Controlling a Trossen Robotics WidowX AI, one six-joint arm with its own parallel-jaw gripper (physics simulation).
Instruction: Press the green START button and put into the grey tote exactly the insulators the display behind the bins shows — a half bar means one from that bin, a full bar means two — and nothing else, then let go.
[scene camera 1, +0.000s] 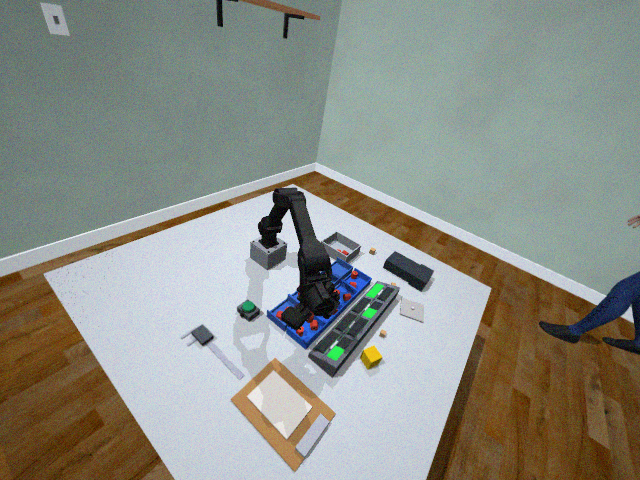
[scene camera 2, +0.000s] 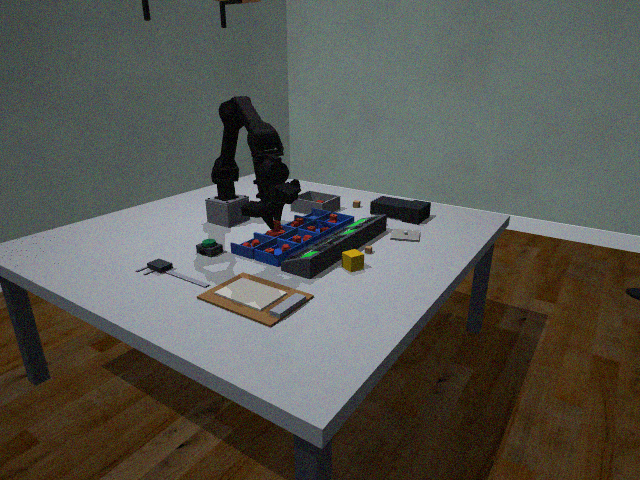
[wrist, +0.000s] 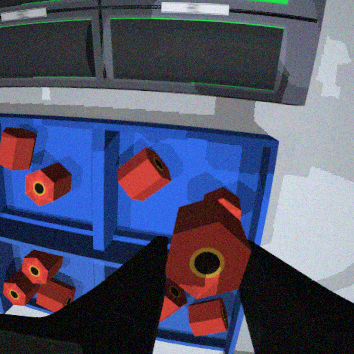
The pictures show: my gripper, a grey tote, a black box and a dark display.
My gripper is seen too in scene camera 1 and in the wrist view.
